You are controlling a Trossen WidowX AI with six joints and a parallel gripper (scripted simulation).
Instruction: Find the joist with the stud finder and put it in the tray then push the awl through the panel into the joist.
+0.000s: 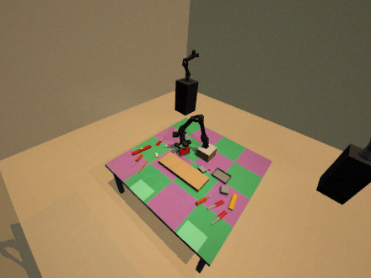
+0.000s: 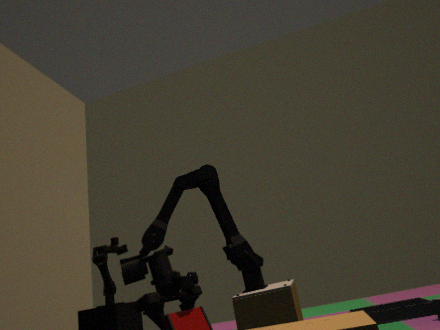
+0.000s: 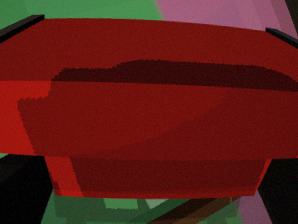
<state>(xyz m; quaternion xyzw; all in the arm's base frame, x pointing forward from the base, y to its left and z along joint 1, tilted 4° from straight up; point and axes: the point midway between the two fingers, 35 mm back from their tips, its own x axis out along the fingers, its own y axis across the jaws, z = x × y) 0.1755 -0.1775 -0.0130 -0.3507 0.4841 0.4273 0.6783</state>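
Right now my gripper tip is 60 mm to the left of the awl, 40 mm above it and 30 mm short of it. The rest, counted from my gripper tip: orange pencil 450 mm ahead, 140 mm to the right, 40 mm below; stud finder 10 mm ahead; grey tray 490 mm to the left, 40 mm behind, 30 mm below.
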